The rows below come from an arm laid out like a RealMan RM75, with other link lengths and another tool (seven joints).
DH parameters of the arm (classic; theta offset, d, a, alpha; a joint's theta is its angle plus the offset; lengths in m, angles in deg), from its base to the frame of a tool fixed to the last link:
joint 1: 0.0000 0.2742 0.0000 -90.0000
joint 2: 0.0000 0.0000 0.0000 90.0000
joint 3: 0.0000 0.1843 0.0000 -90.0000
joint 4: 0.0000 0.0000 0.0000 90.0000
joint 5: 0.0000 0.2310 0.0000 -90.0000
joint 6: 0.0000 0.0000 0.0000 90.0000
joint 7: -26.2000 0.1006 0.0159 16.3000
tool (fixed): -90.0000 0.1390 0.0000 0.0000
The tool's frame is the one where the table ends.
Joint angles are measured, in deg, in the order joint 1, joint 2, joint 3, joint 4, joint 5, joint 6, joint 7. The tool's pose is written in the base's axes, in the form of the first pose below.
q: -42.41, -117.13, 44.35, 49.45, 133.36, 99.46, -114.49
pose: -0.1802 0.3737 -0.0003 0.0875 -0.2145 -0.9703 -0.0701
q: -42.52, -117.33, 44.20, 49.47, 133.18, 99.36, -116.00
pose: -0.1789 0.3736 -0.0013 0.0844 -0.2023 -0.9732 -0.0694
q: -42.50, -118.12, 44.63, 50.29, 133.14, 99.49, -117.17
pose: -0.1750 0.3716 -0.0048 0.0821 -0.1987 -0.9744 -0.0653
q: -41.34, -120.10, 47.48, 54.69, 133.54, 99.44, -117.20
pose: -0.1676 0.3697 -0.0090 0.0959 -0.2242 -0.9677 -0.0639
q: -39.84, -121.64, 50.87, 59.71, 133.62, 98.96, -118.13
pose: -0.1597 0.3703 -0.0096 0.1133 -0.2458 -0.9602 -0.0687
